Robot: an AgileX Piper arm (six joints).
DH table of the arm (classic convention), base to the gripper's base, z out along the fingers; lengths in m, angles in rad. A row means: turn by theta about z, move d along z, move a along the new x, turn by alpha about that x. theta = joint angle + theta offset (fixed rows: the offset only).
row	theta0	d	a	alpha
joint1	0	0.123	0	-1.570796
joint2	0.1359	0	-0.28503	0
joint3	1.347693	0	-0.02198	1.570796
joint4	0	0.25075	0	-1.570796
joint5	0	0	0	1.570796
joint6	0	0.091	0	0
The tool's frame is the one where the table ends.
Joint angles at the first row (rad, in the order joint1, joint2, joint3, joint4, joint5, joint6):
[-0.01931 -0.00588 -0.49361 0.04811 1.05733 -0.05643]
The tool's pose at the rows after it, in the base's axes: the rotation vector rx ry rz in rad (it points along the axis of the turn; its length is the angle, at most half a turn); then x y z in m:
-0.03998 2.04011 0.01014 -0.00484 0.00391 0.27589
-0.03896 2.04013 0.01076 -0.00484 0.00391 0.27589
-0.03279 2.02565 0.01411 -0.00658 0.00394 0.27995
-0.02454 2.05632 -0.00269 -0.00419 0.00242 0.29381
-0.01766 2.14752 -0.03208 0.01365 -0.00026 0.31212
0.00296 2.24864 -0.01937 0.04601 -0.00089 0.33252
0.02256 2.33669 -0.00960 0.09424 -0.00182 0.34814
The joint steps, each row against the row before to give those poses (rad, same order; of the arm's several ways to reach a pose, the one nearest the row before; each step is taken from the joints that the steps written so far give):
[-0.00004 0.00001 0.00001 0.00005 -0.00002 -0.00004]
[0.00000 0.00000 0.00000 0.00000 0.00000 0.00099]
[0.00004 -0.00002 -0.01470 -0.00005 0.00009 0.00629]
[0.00001 0.06162 -0.05652 -0.01900 0.02491 0.00785]
[-0.00007 0.14626 -0.07277 -0.02906 0.01712 0.00552]
[0.00012 0.19625 -0.08962 -0.00010 -0.00548 0.01920]
[-0.00007 0.22919 -0.09623 0.00006 -0.04475 0.01661]

